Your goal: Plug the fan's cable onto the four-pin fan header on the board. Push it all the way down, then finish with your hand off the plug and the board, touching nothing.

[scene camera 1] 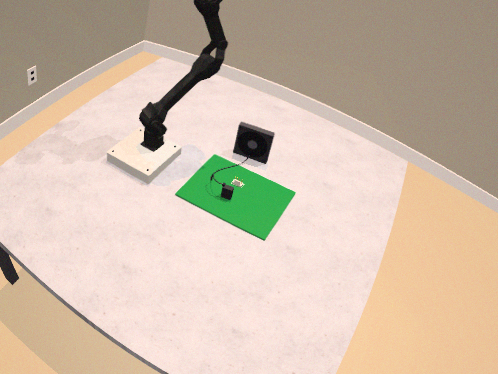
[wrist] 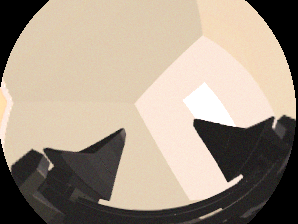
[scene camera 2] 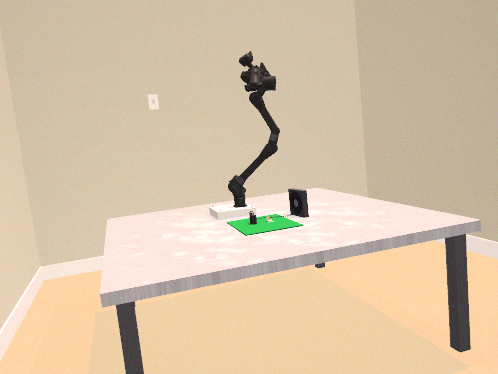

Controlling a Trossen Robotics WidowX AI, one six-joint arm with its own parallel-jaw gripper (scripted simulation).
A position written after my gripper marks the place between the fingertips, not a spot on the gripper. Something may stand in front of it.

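Note:
There's nothing in my gripper (wrist: 160,127), and it's open. There's also a black fan (scene camera 1: 252,140), plus a green board (scene camera 1: 255,208) (scene camera 2: 279,223) that you can see from both of those cameras.

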